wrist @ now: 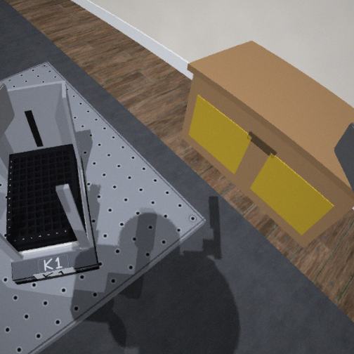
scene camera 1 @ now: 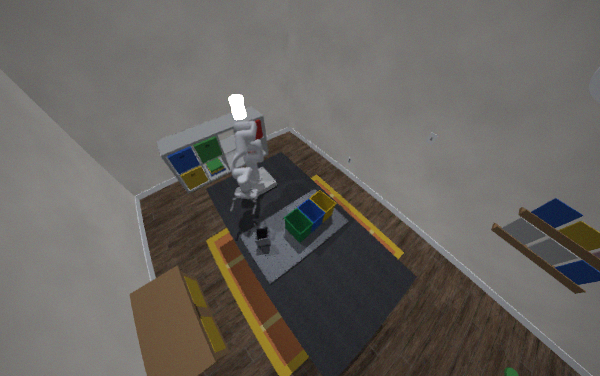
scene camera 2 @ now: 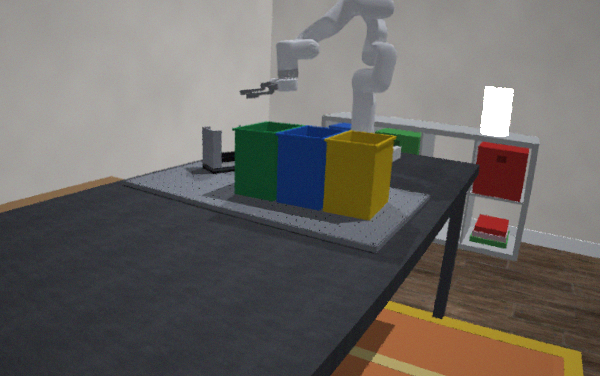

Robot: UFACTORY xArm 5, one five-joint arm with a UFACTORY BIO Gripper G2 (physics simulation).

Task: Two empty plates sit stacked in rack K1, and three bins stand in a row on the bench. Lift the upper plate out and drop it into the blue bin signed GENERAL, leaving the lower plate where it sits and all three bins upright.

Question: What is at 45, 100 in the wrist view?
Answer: A rack back wall.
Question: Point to a blue bin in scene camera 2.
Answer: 301, 164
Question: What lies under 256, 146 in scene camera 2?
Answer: A green bin.
